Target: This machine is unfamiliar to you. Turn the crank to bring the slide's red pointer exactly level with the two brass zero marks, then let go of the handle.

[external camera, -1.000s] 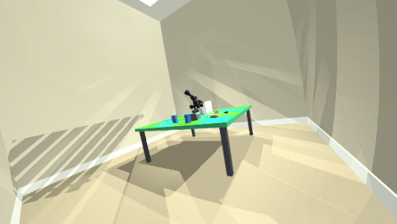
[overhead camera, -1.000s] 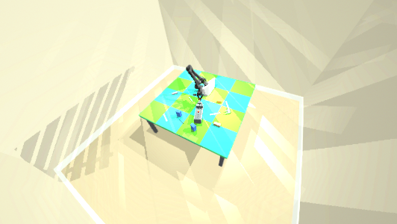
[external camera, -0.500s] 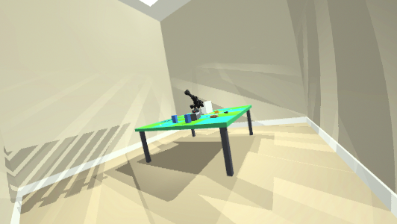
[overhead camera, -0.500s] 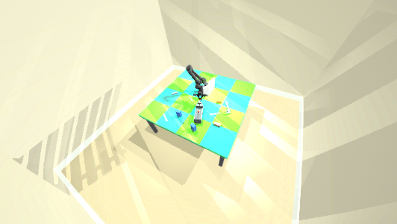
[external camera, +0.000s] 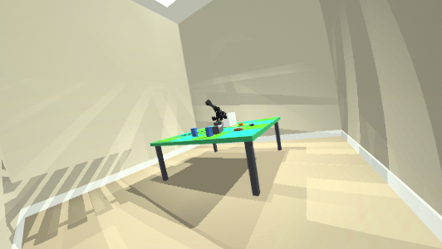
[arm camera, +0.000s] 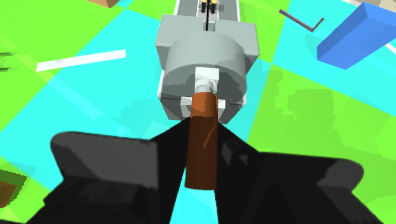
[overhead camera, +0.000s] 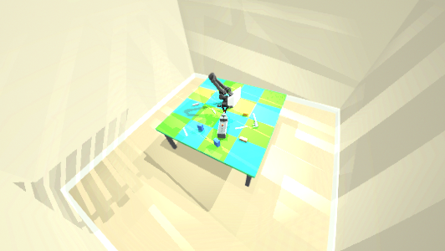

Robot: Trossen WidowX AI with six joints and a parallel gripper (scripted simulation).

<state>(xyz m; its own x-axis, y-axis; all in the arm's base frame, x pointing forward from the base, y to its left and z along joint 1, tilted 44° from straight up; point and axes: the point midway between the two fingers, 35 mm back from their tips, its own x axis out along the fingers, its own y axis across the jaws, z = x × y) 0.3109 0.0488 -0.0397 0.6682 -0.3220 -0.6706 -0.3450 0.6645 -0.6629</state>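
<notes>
The red pointer lies 160 mm ahead of my gripper tip, 70 mm to the left of it and 10 mm below it. Also, from my gripper tip: orange piece 200 mm to the left, 170 mm behind, 70 mm below; crank handle 30 mm above, 20 mm behind, 10 mm to the right; black L-shaped key 340 mm ahead, 110 mm to the right, 80 mm below.
</notes>
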